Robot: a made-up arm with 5 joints.
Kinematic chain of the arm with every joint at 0, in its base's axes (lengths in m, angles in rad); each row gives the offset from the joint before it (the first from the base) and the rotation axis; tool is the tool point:
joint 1: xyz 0 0 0.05 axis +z
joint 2: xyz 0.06 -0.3 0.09 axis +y
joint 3: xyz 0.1 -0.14 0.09 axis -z
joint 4: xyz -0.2 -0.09 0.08 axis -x
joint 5: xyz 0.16 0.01 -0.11 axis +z
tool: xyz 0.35 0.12 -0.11
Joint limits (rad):
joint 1: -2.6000..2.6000
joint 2: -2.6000..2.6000
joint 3: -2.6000..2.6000
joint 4: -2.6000..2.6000
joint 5: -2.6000..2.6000
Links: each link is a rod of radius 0.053 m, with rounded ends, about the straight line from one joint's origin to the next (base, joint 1, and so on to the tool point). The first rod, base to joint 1, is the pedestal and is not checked.
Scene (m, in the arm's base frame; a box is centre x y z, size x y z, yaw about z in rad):
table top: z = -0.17
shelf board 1: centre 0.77 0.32 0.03 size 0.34 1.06 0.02 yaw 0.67
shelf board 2: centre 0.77 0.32 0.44 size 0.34 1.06 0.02 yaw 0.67
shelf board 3: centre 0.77 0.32 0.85 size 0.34 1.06 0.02 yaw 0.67
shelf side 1: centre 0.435 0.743 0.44 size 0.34 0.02 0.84 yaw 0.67
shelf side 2: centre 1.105 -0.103 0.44 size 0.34 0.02 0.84 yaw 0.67
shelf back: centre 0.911 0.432 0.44 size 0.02 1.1 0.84 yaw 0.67
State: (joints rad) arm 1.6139 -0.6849 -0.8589 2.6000 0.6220
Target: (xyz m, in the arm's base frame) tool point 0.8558 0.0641 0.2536
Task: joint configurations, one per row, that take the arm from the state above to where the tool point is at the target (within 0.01 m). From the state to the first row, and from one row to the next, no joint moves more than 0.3 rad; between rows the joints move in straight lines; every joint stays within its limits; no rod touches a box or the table.
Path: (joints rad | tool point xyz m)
1: 1.4248 -0.7297 -1.1018 2.4968 0.4564 | 0.4919 0.3116 0.6707
2: 1.2358 -0.7745 -1.3447 2.3936 0.2909 | 0.3699 0.2215 0.6540
3: 0.9835 -0.7100 -1.2800 2.0959 0.3934 | 0.5211 0.1878 0.5497
4: 0.7312 -0.6454 -1.2152 1.7983 0.4960 | 0.6250 0.0629 0.4077
5: 0.4789 -0.5809 -1.1504 1.5007 0.5985 | 0.6316 -0.1135 0.2536
6: 0.7313 -0.4714 -0.9530 1.7431 0.7077 | 0.7571 -0.0324 0.2553
7: 0.9838 -0.3619 -0.7557 1.9855 0.8169 | 0.8558 0.0641 0.2536

